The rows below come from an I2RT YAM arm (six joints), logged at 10 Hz.
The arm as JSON. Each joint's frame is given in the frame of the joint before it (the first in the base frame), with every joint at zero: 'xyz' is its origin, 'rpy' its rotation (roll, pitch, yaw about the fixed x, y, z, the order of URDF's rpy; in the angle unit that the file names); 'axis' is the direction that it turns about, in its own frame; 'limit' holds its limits. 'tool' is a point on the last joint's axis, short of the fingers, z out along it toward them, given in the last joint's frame.
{
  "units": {
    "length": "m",
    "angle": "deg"
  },
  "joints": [
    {
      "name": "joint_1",
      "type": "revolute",
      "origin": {
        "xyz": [
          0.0,
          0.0,
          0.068
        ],
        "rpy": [
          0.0,
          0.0,
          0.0
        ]
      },
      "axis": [
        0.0,
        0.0,
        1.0
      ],
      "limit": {
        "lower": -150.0,
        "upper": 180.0
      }
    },
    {
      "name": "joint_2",
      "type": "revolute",
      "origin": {
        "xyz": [
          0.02,
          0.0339,
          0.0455
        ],
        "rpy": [
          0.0,
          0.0,
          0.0
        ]
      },
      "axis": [
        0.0,
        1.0,
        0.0
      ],
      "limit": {
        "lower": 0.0,
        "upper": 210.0
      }
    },
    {
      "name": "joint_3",
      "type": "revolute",
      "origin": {
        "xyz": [
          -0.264,
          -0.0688,
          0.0
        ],
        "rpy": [
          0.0,
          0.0,
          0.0
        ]
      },
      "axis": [
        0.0,
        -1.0,
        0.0
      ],
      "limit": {
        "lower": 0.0,
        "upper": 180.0
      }
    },
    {
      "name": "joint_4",
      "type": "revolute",
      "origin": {
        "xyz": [
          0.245,
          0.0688,
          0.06
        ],
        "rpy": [
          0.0,
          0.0,
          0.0
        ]
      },
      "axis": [
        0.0,
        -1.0,
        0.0
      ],
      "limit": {
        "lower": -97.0,
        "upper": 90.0
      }
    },
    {
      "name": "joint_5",
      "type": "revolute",
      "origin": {
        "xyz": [
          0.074,
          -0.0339,
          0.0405
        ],
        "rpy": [
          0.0,
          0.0,
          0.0
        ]
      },
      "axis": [
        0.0,
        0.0,
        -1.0
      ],
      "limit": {
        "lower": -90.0,
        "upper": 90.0
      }
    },
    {
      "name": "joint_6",
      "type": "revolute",
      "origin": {
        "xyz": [
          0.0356,
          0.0,
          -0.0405
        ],
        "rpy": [
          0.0,
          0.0,
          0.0
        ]
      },
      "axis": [
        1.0,
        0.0,
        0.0
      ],
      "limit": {
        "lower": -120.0,
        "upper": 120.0
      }
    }
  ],
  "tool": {
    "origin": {
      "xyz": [
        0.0,
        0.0,
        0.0
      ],
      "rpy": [
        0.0,
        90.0,
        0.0
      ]
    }
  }
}
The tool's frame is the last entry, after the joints.
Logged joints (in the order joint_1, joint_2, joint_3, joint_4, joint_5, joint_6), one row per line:
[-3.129 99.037 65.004 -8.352 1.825 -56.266]
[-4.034 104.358 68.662 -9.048 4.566 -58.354]
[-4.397 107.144 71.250 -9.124 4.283 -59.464]
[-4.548 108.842 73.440 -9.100 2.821 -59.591]
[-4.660 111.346 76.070 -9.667 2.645 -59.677]
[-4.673 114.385 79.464 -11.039 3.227 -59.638]
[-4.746 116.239 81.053 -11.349 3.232 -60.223]
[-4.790 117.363 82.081 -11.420 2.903 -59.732]
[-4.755 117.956 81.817 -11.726 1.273 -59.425]
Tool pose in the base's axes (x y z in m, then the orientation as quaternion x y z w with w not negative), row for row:
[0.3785 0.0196 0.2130 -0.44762 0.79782 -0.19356 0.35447]
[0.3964 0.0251 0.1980 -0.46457 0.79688 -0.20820 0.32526]
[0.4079 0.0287 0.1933 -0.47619 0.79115 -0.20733 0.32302]
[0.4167 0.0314 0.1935 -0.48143 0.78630 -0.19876 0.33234]
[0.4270 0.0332 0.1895 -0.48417 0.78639 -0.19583 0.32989]
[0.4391 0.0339 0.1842 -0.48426 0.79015 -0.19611 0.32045]
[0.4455 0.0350 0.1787 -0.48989 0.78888 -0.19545 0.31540]
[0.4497 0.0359 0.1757 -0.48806 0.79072 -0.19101 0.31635]
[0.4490 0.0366 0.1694 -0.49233 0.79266 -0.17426 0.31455]
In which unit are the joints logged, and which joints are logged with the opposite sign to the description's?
The joints are logged in degrees. Opposite sign: joint_1.
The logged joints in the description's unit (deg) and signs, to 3 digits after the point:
[3.129 99.037 65.004 -8.352 1.825 -56.266]
[4.034 104.358 68.662 -9.048 4.566 -58.354]
[4.397 107.144 71.250 -9.124 4.283 -59.464]
[4.548 108.842 73.440 -9.100 2.821 -59.591]
[4.660 111.346 76.070 -9.667 2.645 -59.677]
[4.673 114.385 79.464 -11.039 3.227 -59.638]
[4.746 116.239 81.053 -11.349 3.232 -60.223]
[4.790 117.363 82.081 -11.420 2.903 -59.732]
[4.755 117.956 81.817 -11.726 1.273 -59.425]

